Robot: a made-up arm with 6 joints.
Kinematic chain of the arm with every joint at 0, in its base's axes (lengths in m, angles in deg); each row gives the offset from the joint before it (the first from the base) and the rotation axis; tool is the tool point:
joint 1: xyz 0 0 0.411 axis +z
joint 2: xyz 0 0 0 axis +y
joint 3: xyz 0 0 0.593 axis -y
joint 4: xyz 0 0 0 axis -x
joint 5: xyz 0.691 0 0 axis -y
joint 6: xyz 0 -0.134 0 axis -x
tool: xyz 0 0 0
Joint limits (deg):
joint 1: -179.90..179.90
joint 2: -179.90..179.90
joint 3: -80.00..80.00
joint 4: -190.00..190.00
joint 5: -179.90..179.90
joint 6: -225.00..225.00
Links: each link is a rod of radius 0.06 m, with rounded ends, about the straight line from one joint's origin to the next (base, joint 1, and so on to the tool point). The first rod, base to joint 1, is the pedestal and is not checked.
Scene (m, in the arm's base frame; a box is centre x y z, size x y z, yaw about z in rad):
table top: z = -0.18
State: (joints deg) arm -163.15 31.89 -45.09 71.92 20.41 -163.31
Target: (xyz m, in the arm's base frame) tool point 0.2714 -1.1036 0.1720
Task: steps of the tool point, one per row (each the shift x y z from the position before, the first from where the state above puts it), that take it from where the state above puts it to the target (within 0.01 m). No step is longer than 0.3 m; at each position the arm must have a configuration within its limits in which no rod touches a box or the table.
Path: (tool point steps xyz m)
1: -0.0430 -0.2054 -0.0136
2: 0.0348 -0.2260 -0.0151
3: 0.1177 -0.2168 -0.0165
4: 0.1945 -0.1784 -0.0175
5: 0.2554 -0.1142 -0.0176
6: 0.2917 -0.0307 -0.0177

